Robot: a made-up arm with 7 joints. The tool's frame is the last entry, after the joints. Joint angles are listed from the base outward. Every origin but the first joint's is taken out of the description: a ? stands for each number. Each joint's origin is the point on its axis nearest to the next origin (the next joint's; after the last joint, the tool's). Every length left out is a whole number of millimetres.
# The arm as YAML. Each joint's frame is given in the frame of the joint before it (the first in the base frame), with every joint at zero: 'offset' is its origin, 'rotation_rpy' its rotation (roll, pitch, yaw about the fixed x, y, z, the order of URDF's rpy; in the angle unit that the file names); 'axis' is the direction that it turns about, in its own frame. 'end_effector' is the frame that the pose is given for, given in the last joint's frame.
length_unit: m
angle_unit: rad
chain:
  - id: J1
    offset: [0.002, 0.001, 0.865]
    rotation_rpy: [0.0, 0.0, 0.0]
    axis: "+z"
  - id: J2
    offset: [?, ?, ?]
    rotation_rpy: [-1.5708, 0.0, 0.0]
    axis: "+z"
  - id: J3
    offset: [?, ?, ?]
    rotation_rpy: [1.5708, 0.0, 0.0]
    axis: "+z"
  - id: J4
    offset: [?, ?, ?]
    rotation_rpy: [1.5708, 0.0, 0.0]
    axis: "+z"
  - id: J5
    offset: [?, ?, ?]
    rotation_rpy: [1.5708, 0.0, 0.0]
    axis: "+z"
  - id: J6
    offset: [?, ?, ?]
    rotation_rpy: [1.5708, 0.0, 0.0]
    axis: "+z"
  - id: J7
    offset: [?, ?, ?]
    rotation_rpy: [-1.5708, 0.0, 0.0]
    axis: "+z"
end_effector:
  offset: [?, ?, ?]
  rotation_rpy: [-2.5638, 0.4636, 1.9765]
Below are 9 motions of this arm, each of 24 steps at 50 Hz.
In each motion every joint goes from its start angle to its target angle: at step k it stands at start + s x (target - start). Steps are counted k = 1, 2, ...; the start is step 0. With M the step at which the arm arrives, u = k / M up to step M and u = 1 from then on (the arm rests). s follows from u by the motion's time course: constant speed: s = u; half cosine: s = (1 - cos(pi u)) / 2; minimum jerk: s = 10 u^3 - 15 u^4 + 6 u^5.
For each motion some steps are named. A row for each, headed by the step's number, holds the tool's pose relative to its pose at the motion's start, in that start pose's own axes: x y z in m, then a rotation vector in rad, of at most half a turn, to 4 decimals.
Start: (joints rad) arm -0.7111 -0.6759 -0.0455 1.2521 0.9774 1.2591 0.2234
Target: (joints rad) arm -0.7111 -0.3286 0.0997 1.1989 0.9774 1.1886 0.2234
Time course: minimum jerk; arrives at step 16
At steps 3, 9, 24:
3: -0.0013 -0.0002 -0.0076 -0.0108 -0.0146 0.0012
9: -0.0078 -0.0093 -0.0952 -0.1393 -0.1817 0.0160
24: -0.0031 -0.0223 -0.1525 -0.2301 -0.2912 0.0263

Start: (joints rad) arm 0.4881 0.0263 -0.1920 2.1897 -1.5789 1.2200 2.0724
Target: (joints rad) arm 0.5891 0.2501 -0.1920 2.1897 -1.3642 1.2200 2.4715
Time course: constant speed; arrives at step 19
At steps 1, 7, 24:
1: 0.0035 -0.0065 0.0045 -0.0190 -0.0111 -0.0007
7: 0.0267 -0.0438 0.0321 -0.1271 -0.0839 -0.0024
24: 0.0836 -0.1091 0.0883 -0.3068 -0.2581 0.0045

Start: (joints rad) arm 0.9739 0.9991 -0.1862 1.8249 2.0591 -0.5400 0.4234
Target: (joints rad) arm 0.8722 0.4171 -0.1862 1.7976 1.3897 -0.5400 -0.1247
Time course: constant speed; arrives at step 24
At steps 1, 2, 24:
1: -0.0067 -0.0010 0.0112 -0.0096 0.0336 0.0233
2: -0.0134 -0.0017 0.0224 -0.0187 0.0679 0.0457
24: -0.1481 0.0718 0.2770 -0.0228 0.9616 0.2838

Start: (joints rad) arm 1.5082 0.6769 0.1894 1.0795 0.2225 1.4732 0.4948
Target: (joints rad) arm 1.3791 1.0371 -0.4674 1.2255 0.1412 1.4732 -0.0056
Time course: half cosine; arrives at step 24
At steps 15, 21, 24:
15: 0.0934 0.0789 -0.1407 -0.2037 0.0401 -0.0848
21: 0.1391 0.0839 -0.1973 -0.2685 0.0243 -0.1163
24: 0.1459 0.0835 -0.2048 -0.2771 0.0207 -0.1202

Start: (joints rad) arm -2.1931 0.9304 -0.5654 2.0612 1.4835 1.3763 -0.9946
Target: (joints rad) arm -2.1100 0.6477 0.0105 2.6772 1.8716 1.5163 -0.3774
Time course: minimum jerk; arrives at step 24
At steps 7, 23, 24:
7: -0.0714 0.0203 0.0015 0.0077 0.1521 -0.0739
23: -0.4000 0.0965 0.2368 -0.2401 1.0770 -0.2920
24: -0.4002 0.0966 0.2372 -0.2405 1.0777 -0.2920

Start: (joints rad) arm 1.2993 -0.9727 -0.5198 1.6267 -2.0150 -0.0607 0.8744
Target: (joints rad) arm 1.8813 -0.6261 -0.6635 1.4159 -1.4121 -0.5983 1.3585
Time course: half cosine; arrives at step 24
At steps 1, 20, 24:
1: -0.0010 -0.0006 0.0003 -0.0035 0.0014 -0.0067
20: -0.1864 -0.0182 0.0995 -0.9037 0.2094 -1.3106
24: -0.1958 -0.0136 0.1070 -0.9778 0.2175 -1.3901

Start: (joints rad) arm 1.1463 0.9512 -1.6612 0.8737 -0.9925 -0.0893 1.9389
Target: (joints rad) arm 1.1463 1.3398 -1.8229 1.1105 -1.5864 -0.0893 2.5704
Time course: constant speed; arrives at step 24
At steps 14, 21, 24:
14: -0.0198 -0.0018 0.0222 0.2466 0.0812 -0.0349
21: -0.0269 -0.0037 0.0326 0.3719 0.1324 -0.0486
24: -0.0296 -0.0045 0.0370 0.4258 0.1566 -0.0538

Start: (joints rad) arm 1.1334 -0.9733 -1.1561 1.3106 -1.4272 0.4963 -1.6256
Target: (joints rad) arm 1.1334 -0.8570 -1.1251 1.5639 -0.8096 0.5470 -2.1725
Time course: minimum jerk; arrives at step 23
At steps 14, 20, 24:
14: 0.0375 -0.0418 0.0225 0.0593 -0.0224 -0.0089
20: 0.0537 -0.0538 0.0316 0.0956 -0.0531 0.0014
24: 0.0548 -0.0545 0.0322 0.0981 -0.0554 0.0024

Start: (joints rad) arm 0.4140 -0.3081 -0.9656 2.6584 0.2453 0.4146 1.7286
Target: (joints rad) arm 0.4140 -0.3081 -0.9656 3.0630 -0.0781 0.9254 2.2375
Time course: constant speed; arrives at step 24
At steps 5, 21, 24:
5: -0.0045 -0.0073 0.0216 0.0060 -0.0341 -0.0320
21: -0.0141 -0.0135 0.0906 0.0548 -0.1090 -0.2267
24: -0.0153 -0.0117 0.1035 0.0640 -0.1168 -0.2796

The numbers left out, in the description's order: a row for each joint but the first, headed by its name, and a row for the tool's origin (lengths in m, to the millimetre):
J2: 0.019 0.035 0.0
J3: 0.008 -0.273 0.0
J4: 0.035 -0.025 0.0
J5: 0.037 -0.265 0.0
J6: -0.001 0.029 0.0
J7: 0.082 0.098 0.0
tool: -0.018 0.009 0.0

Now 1 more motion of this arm.
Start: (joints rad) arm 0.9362 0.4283 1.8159 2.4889 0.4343 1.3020 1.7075
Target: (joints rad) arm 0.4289 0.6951 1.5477 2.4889 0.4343 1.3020 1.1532
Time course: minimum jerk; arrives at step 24
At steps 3, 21, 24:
3: 0.0001 0.0053 0.0030 0.0049 0.0107 -0.0045
21: 0.1490 0.2968 0.1795 0.4098 0.5583 -0.3053
24: 0.1536 0.3007 0.1819 0.4178 0.5654 -0.3108

